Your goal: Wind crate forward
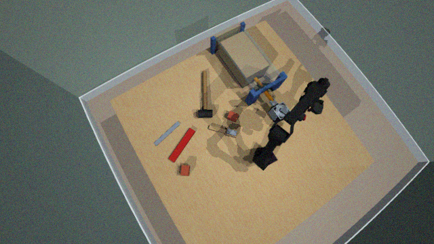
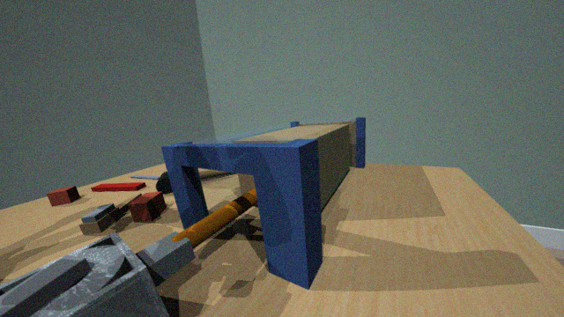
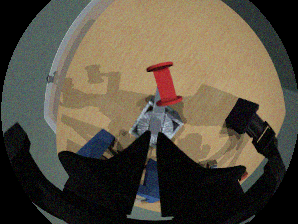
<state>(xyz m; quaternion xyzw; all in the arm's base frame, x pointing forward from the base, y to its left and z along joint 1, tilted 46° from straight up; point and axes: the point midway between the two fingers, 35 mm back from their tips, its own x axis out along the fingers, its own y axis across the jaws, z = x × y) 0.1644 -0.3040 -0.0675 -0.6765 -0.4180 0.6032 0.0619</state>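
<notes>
The red grip is 8 cm below my gripper tip, 4 cm behind it and 2 cm to the right of it. The rest, counted from my gripper tip: brush-like tool 39 cm to the left, 20 cm below, 11 cm ahead; then grey winch 19 cm below, 3 cm ahead, 2 cm to the left; then blue frame 20 cm ahead, 11 cm below, 4 cm to the left.
</notes>
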